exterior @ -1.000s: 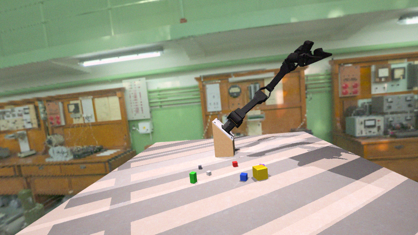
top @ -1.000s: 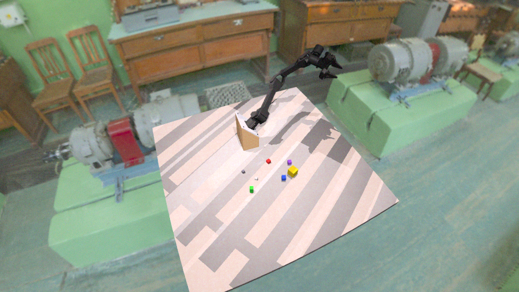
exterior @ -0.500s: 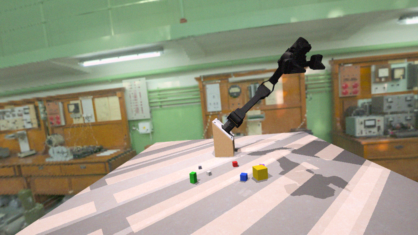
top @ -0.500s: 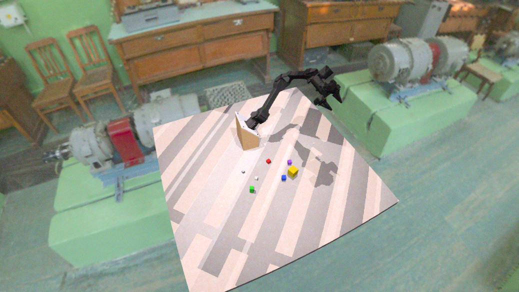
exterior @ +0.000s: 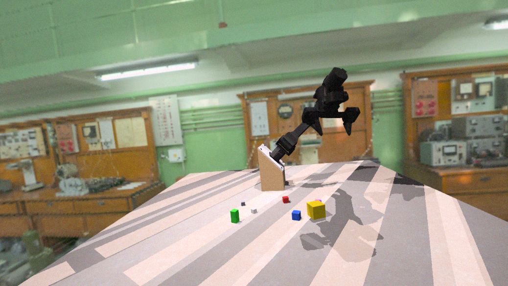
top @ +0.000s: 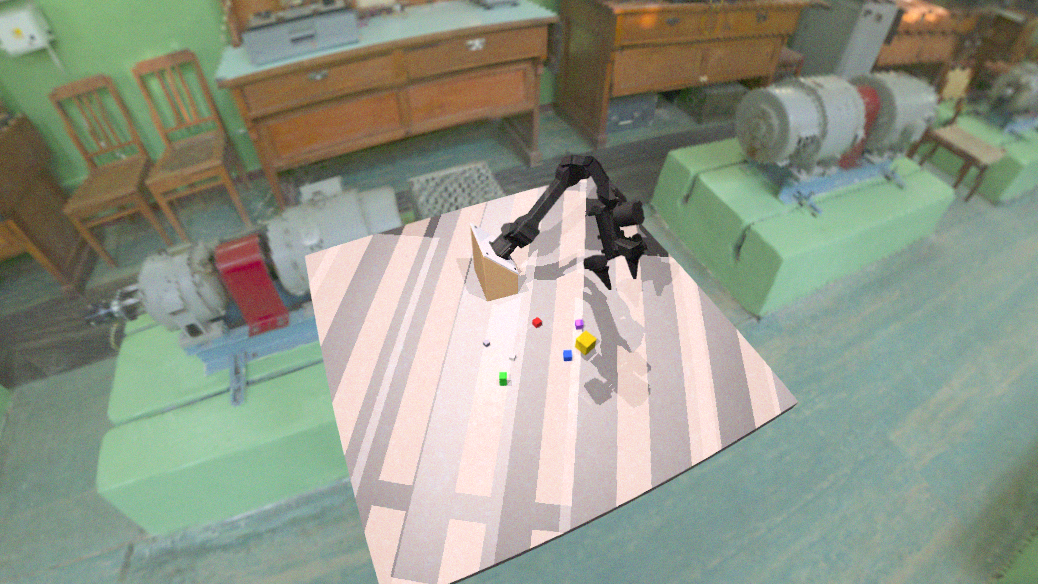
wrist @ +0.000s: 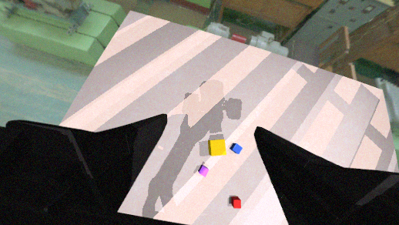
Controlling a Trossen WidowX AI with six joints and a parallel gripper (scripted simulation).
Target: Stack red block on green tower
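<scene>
My gripper tip is 27 cm above the red block, 17 cm to the left of it and 17 cm past it. Also, from my gripper tip: blue cube: 27 cm below, 14 cm to the right, 1 cm behind; then purple cube: 27 cm below, 10 cm behind, 5 cm to the right; then yellow cube: 26 cm below, 8 cm to the right, 2 cm behind.
</scene>
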